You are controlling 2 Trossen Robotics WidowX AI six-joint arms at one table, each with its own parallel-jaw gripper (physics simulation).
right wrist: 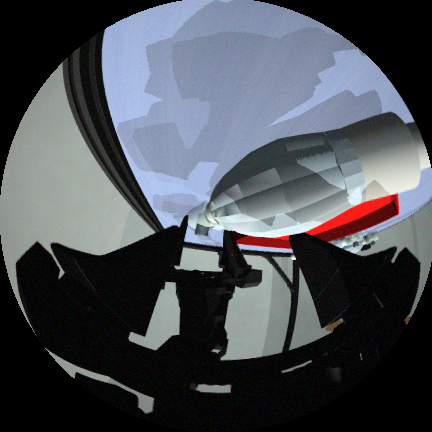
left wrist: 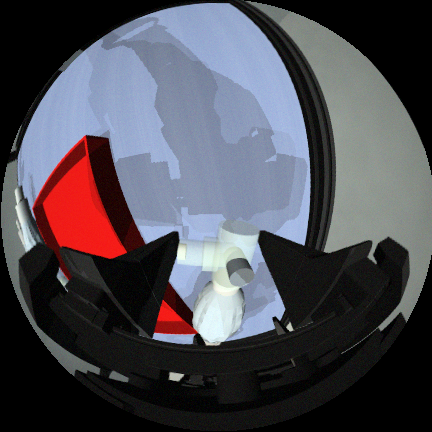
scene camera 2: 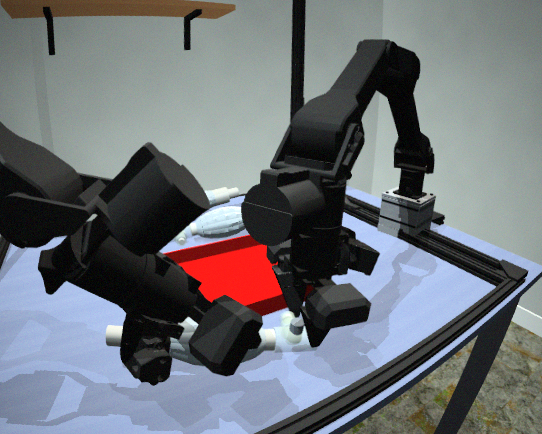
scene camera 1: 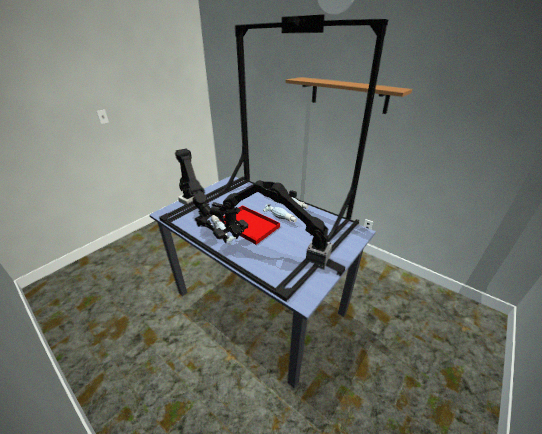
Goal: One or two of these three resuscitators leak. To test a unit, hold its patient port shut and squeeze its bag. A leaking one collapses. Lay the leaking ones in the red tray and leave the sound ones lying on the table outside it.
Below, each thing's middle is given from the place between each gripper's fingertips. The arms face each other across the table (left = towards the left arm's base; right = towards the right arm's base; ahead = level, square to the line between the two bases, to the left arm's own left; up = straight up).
Labels:
The red tray (scene camera 2: 238, 267) is 170 mm behind my right hand, 60 mm to the left of it and 50 mm below it.
Right now the red tray is 190 mm behind my left hand, 40 mm to the right of it and 10 mm below it.

